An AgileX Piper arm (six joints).
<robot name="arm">
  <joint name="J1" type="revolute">
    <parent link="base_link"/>
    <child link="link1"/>
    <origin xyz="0 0 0.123"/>
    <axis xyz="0 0 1"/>
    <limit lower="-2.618" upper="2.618"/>
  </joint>
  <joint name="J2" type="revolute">
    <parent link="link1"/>
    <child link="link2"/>
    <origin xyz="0 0 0"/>
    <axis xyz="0 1 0"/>
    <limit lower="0" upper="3.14"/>
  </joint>
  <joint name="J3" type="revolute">
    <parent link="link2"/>
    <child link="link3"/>
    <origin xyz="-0.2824 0 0.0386"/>
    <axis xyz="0 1 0"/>
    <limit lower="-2.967" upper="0"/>
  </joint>
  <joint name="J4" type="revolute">
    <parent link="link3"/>
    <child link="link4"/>
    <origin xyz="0.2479 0 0.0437"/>
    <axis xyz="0.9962 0 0.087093"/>
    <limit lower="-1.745" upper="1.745"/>
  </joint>
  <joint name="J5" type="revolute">
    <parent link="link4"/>
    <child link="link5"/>
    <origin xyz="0 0 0"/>
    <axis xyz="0 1 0"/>
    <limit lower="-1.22" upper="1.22"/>
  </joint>
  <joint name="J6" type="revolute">
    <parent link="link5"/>
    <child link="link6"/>
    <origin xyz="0.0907 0 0.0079"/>
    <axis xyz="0.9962 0 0.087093"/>
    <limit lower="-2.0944" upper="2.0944"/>
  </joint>
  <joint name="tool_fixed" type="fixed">
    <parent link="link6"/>
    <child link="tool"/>
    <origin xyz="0 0 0" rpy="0 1.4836 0"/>
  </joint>
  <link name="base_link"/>
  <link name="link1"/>
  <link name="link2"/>
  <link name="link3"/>
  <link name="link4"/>
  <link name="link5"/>
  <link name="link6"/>
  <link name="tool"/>
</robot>
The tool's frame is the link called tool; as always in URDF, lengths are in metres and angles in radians.
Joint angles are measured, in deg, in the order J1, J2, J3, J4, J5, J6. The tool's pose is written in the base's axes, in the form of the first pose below.
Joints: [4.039, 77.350, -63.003, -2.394, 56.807, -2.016]
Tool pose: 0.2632, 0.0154, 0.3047, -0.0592, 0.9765, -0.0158, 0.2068
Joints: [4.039, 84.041, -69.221, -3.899, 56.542, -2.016]
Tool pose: 0.2960, 0.0157, 0.3035, -0.0642, 0.9762, -0.0280, 0.2052
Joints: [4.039, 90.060, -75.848, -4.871, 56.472, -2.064]
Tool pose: 0.3271, 0.0166, 0.3041, -0.0675, 0.9745, -0.0359, 0.2110
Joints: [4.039, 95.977, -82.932, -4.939, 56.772, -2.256]
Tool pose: 0.3575, 0.0187, 0.3043, -0.0687, 0.9727, -0.0369, 0.2184
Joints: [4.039, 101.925, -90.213, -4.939, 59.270, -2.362]
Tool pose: 0.3843, 0.0204, 0.3009, -0.0684, 0.9749, -0.0378, 0.2084
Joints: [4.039, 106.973, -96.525, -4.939, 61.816, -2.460]
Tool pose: 0.4057, 0.0217, 0.2962, -0.0680, 0.9772, -0.0385, 0.1974
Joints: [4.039, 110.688, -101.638, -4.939, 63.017, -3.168]
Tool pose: 0.4225, 0.0228, 0.2942, -0.0730, 0.9765, -0.0400, 0.1989
